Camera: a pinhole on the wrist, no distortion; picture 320 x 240 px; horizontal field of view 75.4 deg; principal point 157.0 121.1 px. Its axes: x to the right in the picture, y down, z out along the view. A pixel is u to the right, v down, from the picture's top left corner.
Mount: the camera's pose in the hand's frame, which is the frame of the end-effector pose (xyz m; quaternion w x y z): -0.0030 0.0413 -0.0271 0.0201 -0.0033 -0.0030 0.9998
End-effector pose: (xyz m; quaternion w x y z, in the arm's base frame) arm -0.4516 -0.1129 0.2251 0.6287 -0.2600 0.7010 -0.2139
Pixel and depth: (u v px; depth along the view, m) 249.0 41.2 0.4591
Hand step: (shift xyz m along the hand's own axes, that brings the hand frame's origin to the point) -0.2028 0.2239 0.4317
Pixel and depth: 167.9 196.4 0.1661
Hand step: -0.0153 -0.0197 0.1386
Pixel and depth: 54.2 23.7 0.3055
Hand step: 0.1523 0.1770 0.2803
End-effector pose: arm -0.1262 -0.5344 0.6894 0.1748 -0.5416 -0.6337 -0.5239
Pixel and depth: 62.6 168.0 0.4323
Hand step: 0.1871 -0.0670 0.4059
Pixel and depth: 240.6 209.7 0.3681
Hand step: -0.1603 -0.1123 0.3391
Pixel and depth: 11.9 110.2 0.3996
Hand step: 0.2750 0.0487 0.3744
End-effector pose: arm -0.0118 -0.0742 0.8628 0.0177 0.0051 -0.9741 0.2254
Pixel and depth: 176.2 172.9 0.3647
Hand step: -0.0429 -0.0507 0.3368
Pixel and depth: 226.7 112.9 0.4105
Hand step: -0.1432 0.0607 0.3826
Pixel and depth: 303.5 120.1 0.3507
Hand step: -0.2533 0.0509 0.3220
